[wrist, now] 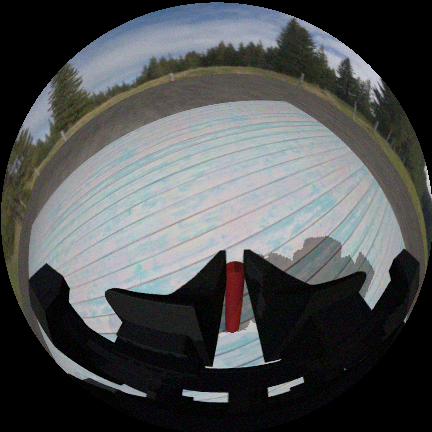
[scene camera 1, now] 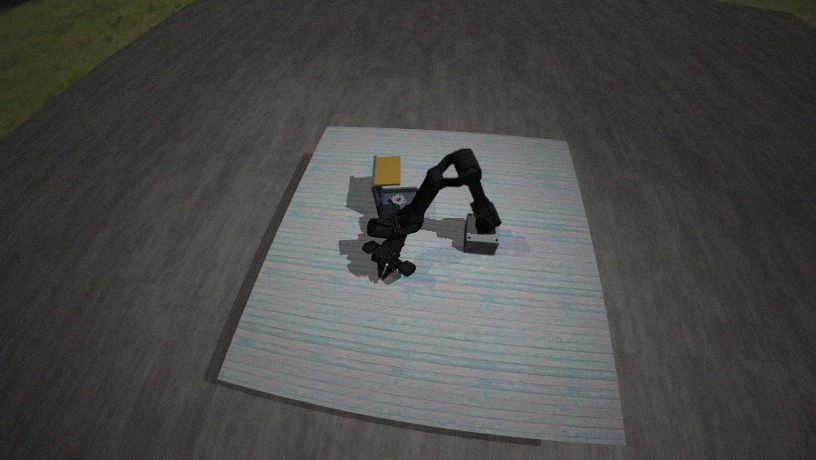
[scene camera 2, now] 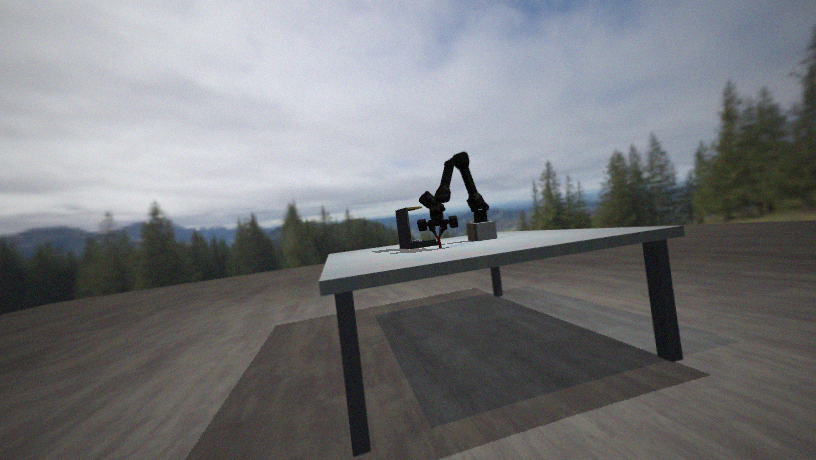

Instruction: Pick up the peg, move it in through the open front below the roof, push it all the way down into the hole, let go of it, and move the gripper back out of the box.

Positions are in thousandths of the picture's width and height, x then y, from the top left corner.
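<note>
My gripper (scene camera 1: 466, 605) is holding a red peg (wrist: 543, 659), and the peg still rests on the table. I can see the gripper in the wrist view (wrist: 543, 591) too. The scene also has a yellow roof (scene camera 1: 475, 375).
</note>
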